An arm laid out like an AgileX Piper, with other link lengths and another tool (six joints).
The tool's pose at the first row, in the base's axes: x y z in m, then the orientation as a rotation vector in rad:
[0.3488 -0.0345 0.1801 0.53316 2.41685 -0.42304]
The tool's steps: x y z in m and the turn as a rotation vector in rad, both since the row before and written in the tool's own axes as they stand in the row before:
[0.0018 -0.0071 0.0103 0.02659 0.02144 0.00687]
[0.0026 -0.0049 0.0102 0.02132 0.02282 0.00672]
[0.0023 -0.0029 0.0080 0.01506 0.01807 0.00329]
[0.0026 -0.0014 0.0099 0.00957 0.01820 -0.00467]
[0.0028 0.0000 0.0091 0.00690 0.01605 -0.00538]
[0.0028 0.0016 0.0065 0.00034 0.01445 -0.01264]
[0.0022 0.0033 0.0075 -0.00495 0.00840 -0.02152]
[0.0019 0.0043 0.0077 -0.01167 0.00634 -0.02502]
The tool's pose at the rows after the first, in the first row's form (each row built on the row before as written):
[0.3493 -0.0445 0.1724 0.56013 2.43225 -0.44925]
[0.3498 -0.0524 0.1639 0.58536 2.44919 -0.46892]
[0.3502 -0.0577 0.1569 0.60227 2.46342 -0.48313]
[0.3518 -0.0626 0.1479 0.60747 2.48154 -0.49361]
[0.3534 -0.0659 0.1391 0.60991 2.49819 -0.50143]
[0.3546 -0.0666 0.1320 0.60027 2.51709 -0.50388]
[0.3574 -0.0665 0.1240 0.57517 2.53449 -0.50381]
[0.3609 -0.0657 0.1157 0.54225 2.55185 -0.49655]

